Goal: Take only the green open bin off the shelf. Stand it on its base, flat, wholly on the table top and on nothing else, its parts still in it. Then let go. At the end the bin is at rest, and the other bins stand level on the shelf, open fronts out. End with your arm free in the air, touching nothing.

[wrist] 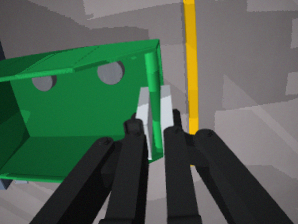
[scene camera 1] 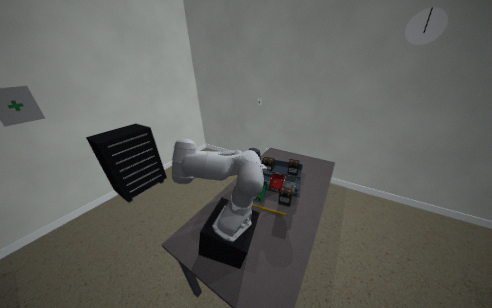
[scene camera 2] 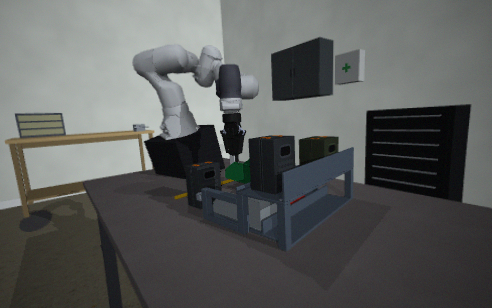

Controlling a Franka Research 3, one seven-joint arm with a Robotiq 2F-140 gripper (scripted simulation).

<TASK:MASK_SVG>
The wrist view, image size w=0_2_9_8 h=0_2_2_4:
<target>gripper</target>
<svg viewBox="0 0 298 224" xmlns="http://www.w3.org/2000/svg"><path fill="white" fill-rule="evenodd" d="M149 87L140 88L137 113L134 113L131 119L123 123L124 138L118 141L114 141L111 137L97 139L29 224L92 224L109 193L110 198L105 218L100 219L98 224L145 224L149 160L152 160L153 128ZM162 85L161 132L162 142L164 138L167 224L202 224L201 215L198 212L190 165L195 166L228 224L294 224L213 130L200 129L195 132L195 135L184 132L180 111L172 109L170 85Z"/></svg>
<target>green bin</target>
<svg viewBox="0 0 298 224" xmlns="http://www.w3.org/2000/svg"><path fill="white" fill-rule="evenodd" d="M160 40L152 39L88 46L1 60L0 179L62 183L97 139L112 137L114 141L124 138L123 123L131 119L134 113L137 113L141 87L149 87L153 119L152 160L149 160L149 164L164 157L160 127L161 86L164 85ZM57 76L55 86L47 92L38 90L32 83L32 78ZM121 61L125 67L125 73L121 81L115 85L103 83L97 74L98 66Z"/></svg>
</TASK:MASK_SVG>
